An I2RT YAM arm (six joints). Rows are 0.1 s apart.
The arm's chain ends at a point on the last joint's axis. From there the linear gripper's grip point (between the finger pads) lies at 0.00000 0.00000 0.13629 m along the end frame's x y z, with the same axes.
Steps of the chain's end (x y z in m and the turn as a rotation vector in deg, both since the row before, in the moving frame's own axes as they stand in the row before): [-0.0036, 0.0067, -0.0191, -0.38, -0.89, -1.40]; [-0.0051, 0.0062, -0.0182, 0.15, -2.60, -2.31]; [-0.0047, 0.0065, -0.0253, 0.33, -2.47, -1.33]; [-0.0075, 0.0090, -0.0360, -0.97, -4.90, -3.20]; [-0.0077, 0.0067, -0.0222, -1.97, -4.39, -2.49]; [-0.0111, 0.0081, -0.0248, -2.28, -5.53, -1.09]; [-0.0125, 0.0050, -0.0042, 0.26, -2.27, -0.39]
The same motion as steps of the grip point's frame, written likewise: [-0.0057, 0.0076, -0.0191, -0.38, -0.89, -1.40]; [-0.0113, 0.0060, -0.0183, 0.15, -2.60, -2.31]; [-0.0106, 0.0058, -0.0254, 0.33, -2.47, -1.33]; [-0.0191, 0.0116, -0.0365, -0.97, -4.90, -3.20]; [-0.0180, 0.0116, -0.0227, -1.97, -4.39, -2.49]; [-0.0242, 0.0136, -0.0255, -2.28, -5.53, -1.09]; [-0.0179, 0.0044, -0.0043, 0.26, -2.27, -0.39]
